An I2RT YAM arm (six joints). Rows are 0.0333 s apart.
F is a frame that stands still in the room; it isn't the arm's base.
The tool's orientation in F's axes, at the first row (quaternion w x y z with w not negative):
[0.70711 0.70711 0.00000 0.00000]
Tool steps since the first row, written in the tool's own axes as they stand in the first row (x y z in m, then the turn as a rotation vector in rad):
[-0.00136 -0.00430 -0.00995 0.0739 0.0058 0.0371]
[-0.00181 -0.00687 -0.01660 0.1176 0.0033 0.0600]
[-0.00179 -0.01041 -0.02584 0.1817 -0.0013 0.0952]
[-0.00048 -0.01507 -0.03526 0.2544 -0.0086 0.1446]
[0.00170 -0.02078 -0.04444 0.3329 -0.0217 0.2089]
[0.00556 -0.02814 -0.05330 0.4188 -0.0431 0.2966]
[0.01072 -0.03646 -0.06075 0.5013 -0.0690 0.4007]
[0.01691 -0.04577 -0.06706 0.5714 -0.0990 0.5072]
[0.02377 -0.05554 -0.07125 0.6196 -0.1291 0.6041]
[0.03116 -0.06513 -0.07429 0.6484 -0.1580 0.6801]
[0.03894 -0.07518 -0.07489 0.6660 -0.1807 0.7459]
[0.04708 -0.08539 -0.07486 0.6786 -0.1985 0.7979]
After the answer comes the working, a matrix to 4 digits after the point.
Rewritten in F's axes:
[-0.00136 0.00995 -0.00430 0.0739 -0.0371 0.0058]
[-0.00181 0.01660 -0.00687 0.1176 -0.0600 0.0033]
[-0.00179 0.02584 -0.01041 0.1817 -0.0952 -0.0013]
[-0.00048 0.03526 -0.01507 0.2544 -0.1446 -0.0086]
[0.00170 0.04444 -0.02078 0.3329 -0.2089 -0.0217]
[0.00556 0.05330 -0.02814 0.4188 -0.2966 -0.0431]
[0.01072 0.06075 -0.03646 0.5013 -0.4007 -0.0690]
[0.01691 0.06706 -0.04577 0.5714 -0.5072 -0.0990]
[0.02377 0.07125 -0.05554 0.6196 -0.6041 -0.1291]
[0.03116 0.07429 -0.06513 0.6484 -0.6801 -0.1580]
[0.03894 0.07489 -0.07518 0.6660 -0.7459 -0.1807]
[0.04708 0.07486 -0.08539 0.6786 -0.7979 -0.1985]

The tool's axes in the first row as the columns of a matrix, in F's axes (rounded; the answer above uses it unrounded):
[1.0000 0.0000 0.0000]
[0.0000 0.0000 -1.0000]
[0.0000 1.0000 0.0000]

